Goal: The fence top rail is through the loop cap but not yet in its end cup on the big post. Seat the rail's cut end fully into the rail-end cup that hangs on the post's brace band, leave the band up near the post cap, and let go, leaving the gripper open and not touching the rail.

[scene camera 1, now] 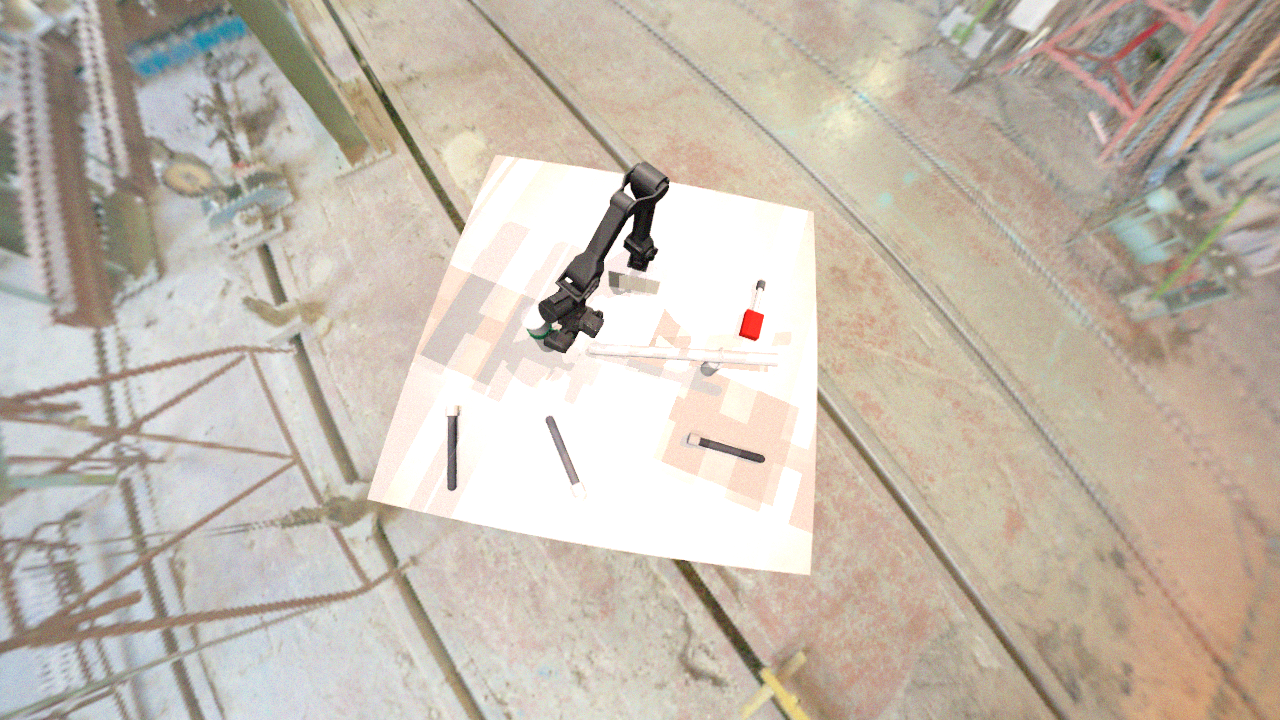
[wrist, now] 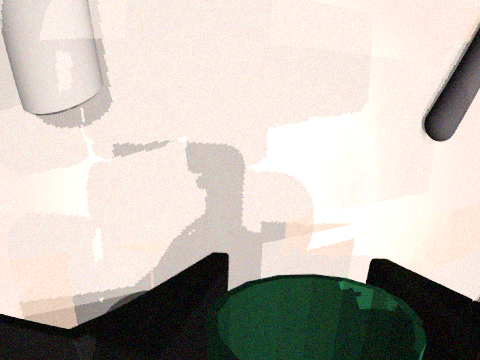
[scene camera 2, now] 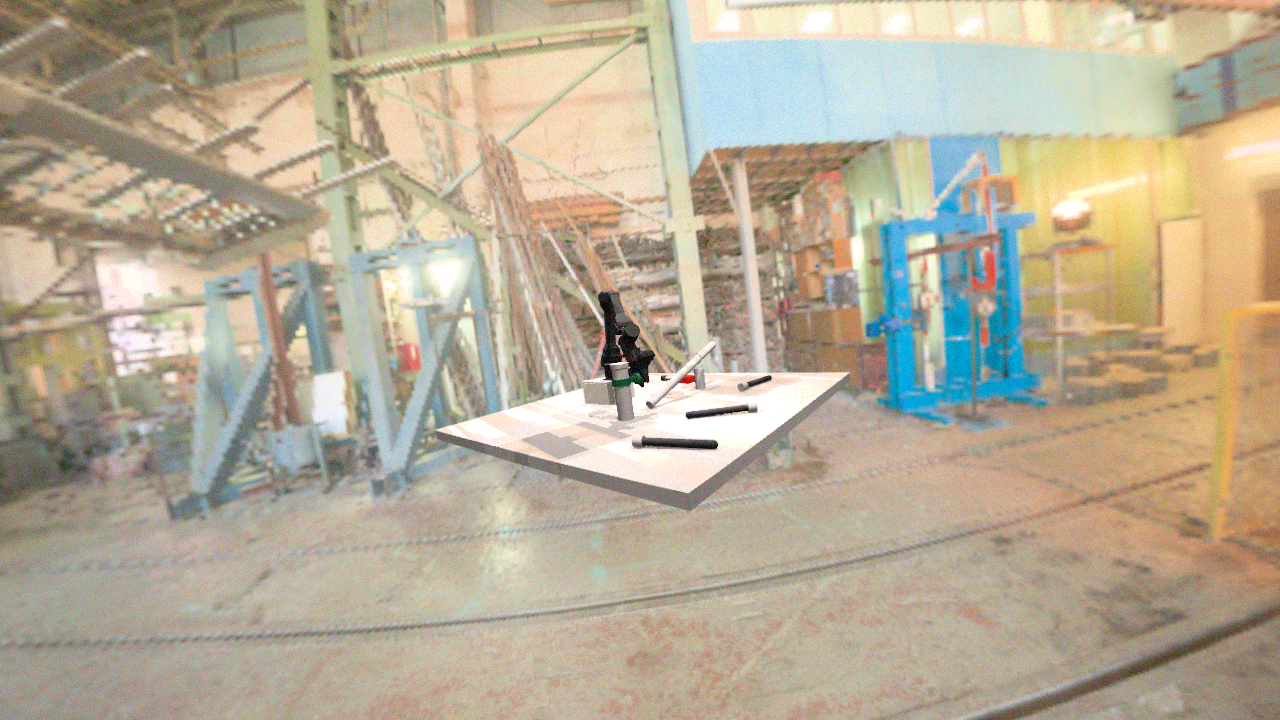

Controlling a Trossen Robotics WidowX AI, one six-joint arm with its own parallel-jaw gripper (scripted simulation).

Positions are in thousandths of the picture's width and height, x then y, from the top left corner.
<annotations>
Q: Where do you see a grey post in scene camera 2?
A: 488,563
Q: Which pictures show the gripper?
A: Scene camera 1, the wrist view and scene camera 2: all of them.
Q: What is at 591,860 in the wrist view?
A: A green rail-end cup.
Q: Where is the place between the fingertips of the gripper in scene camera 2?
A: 504,535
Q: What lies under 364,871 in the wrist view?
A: The gripper.
</annotations>
